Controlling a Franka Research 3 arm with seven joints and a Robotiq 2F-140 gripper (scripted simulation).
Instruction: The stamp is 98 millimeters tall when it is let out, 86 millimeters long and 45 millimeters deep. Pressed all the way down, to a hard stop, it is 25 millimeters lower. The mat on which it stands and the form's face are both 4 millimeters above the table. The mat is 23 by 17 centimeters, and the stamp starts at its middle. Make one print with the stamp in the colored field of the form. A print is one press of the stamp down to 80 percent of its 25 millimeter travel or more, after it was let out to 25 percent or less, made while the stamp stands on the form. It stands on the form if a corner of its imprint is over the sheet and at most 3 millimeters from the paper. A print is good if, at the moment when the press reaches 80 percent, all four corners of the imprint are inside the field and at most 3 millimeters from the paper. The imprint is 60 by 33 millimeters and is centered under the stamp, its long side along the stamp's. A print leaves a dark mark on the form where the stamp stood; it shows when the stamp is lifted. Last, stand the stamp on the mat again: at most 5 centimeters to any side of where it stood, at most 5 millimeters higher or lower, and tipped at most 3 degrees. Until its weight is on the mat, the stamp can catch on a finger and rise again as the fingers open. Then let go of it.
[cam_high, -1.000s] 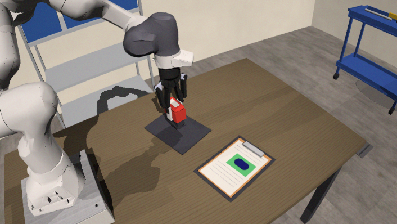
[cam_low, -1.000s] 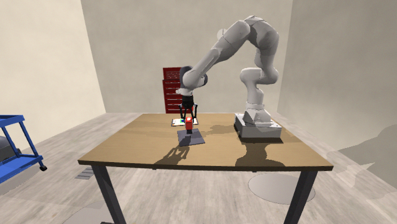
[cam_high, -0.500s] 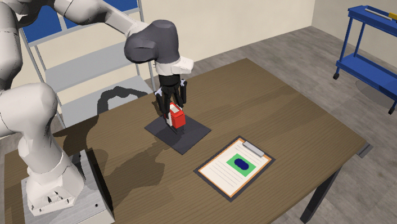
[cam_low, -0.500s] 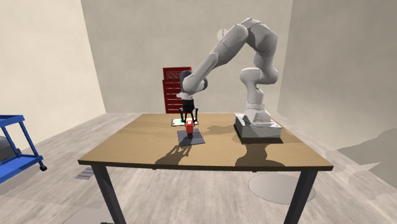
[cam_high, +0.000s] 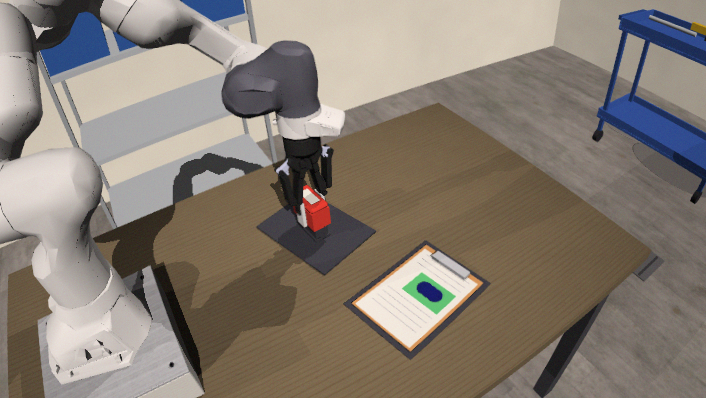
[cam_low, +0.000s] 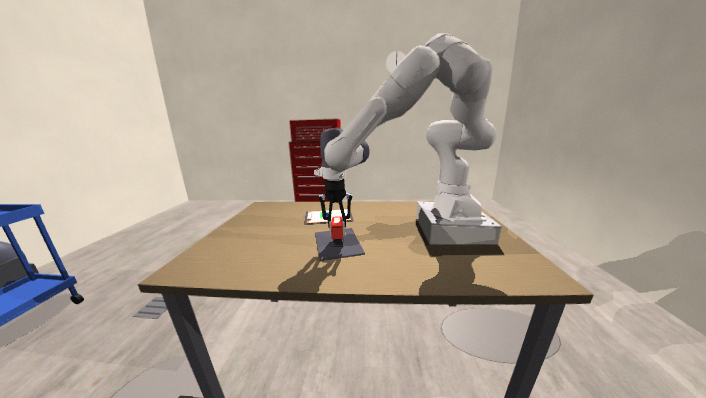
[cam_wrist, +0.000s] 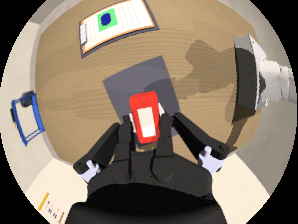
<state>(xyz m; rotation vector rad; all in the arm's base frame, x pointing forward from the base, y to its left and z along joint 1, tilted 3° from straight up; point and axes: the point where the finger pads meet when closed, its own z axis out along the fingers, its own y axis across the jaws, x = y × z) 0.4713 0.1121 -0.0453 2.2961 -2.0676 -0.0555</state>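
The red stamp lies 20 mm below my hand. Round my hand: dark grey mat (70 mm below); then form (100 mm ahead, 290 mm to the right, 60 mm below).
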